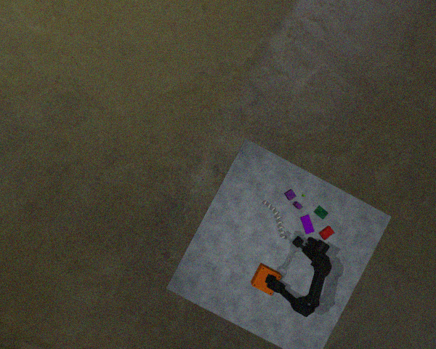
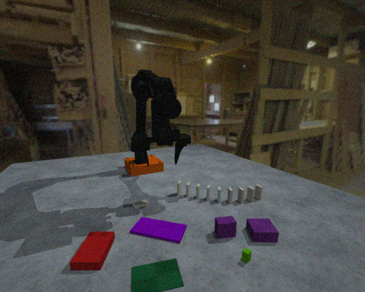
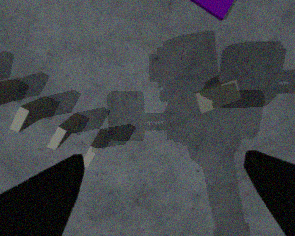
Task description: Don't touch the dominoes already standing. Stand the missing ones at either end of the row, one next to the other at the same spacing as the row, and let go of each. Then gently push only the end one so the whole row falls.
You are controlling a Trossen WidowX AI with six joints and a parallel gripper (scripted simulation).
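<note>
Now: the purple flat plate 13 cm ahead of my gripper tip, 8 cm to the right of it and 13 cm below it. Round my gripper tip: green plate (26 cm ahead, 15 cm to the right, 13 cm below); then red flat block (13 cm ahead, 24 cm to the right, 12 cm below); then small green cube (33 cm ahead, 3 cm to the left, 12 cm below).
</note>
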